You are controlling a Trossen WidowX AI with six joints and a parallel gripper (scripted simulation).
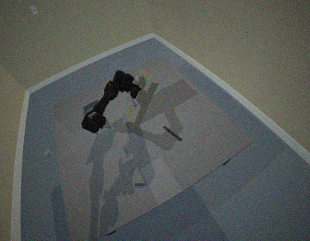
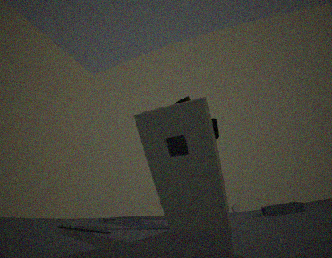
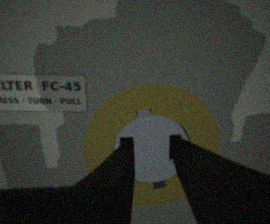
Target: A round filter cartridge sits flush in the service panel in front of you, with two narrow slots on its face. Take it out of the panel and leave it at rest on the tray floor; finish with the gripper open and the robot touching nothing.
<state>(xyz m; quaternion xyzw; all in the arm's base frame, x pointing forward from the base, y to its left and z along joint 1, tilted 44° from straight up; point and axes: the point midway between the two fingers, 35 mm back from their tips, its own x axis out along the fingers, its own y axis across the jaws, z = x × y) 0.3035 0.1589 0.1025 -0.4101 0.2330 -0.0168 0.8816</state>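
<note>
Right now my gripper tip is 10 mm short of the round filter cartridge and 10 mm above it. Also, from my gripper tip: small dark piece: 230 mm behind, 520 mm to the right, 250 mm below; service panel: 40 mm behind, 80 mm below.
</note>
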